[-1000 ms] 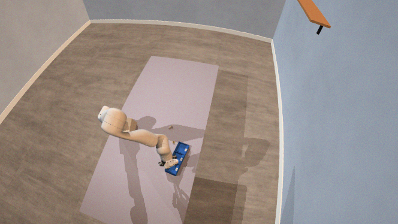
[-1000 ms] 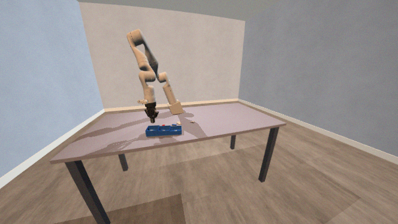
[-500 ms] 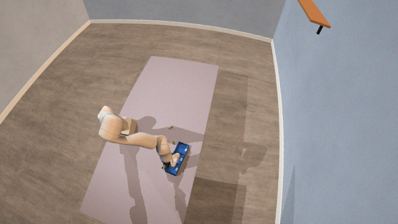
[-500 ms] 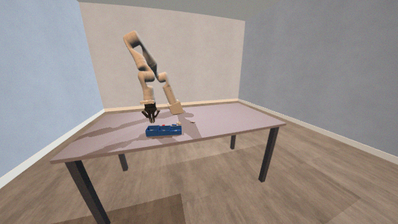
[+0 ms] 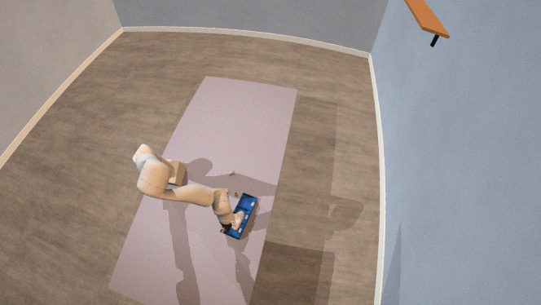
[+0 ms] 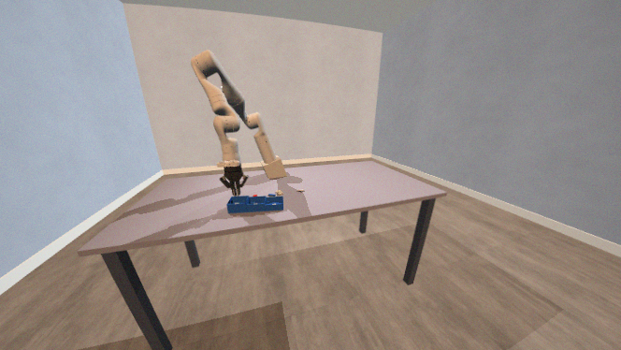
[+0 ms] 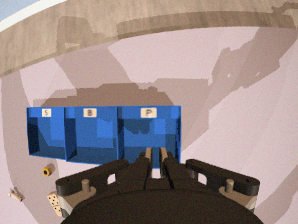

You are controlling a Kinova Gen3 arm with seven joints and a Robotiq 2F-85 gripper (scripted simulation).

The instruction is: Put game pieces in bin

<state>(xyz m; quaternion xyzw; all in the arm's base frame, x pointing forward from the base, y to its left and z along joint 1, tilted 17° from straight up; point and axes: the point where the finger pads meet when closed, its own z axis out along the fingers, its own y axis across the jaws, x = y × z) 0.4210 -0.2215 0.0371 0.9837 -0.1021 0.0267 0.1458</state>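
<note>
The blue bin is 9 cm to the left of my hand, 6 cm below it and 4 cm ahead of it. The rest, counted from my hand: blue stick: 17 cm to the left, 7 cm below, 7 cm behind; red game piece: 8 cm to the left, 7 cm below, 7 cm behind; brass ring: 22 cm to the left, 8 cm below, 2 cm behind.
</note>
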